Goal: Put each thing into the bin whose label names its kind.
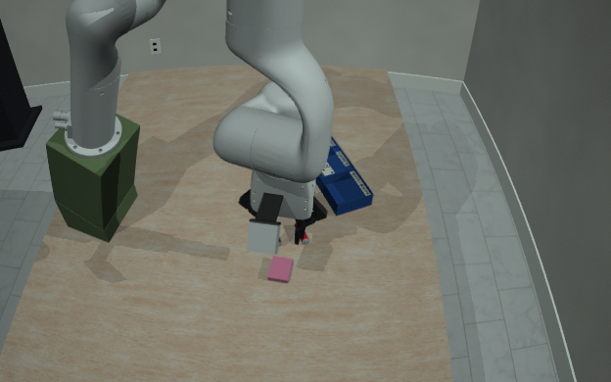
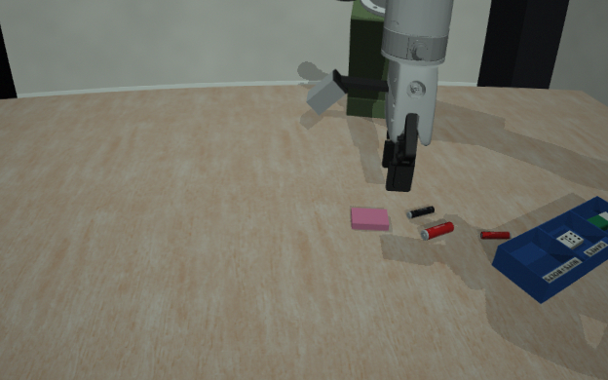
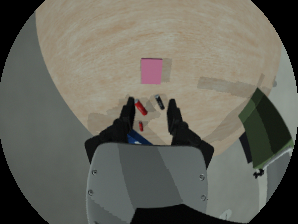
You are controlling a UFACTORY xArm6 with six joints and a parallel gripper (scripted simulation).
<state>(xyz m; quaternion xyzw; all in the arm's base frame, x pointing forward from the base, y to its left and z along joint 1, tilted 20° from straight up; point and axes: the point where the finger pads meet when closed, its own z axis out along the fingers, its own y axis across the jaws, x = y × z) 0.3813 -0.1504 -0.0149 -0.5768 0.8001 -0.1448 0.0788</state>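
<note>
My hand is 10 mm past the pink eraser, 30 mm to the left of it and 80 mm above it. The rest, counted from my hand: thick red battery (50 mm ahead, 50 mm to the left, 80 mm below); thin red battery (80 mm ahead, 130 mm to the left, 80 mm below); black battery (50 mm to the left, 80 mm below).
</note>
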